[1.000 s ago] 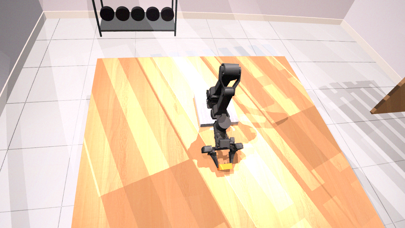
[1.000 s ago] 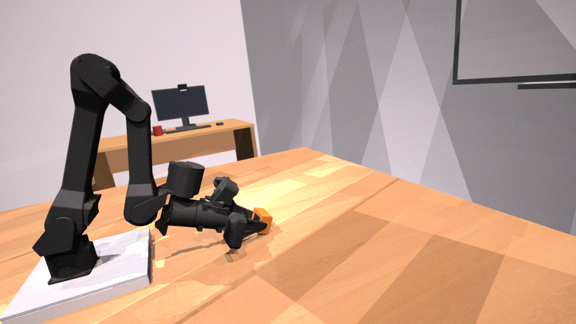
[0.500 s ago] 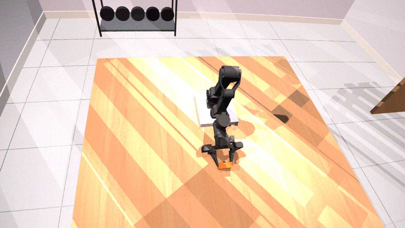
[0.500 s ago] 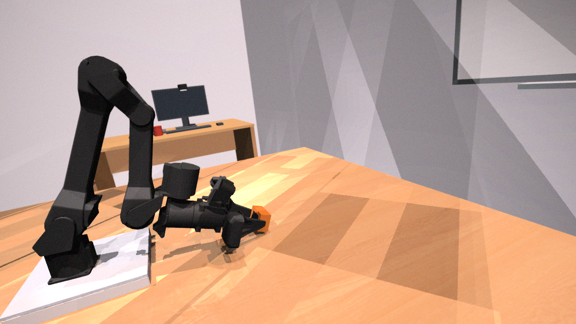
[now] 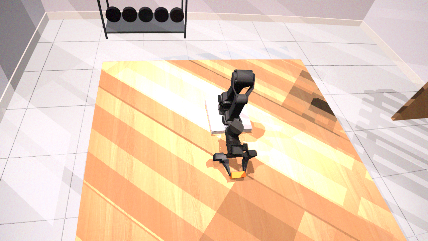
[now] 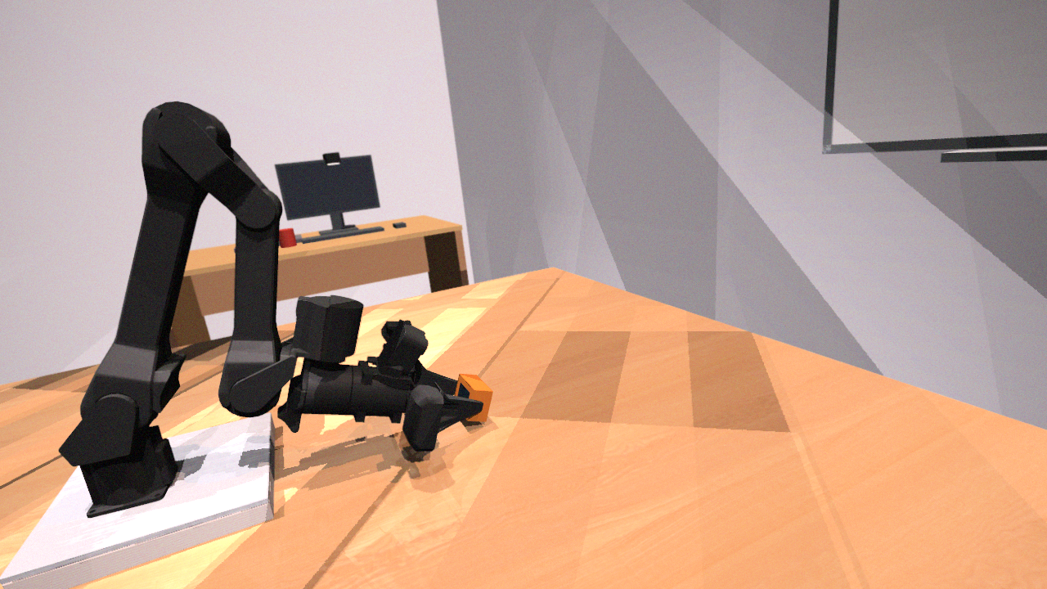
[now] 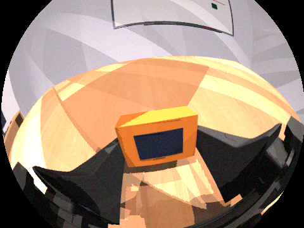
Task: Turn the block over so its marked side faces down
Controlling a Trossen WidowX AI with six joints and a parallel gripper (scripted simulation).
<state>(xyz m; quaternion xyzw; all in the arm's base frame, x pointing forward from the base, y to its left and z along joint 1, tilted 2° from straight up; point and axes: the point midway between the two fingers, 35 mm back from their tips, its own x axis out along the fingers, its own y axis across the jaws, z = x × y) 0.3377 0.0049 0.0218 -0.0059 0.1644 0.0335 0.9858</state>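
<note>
The orange block is 10 mm behind my gripper tip.
</note>
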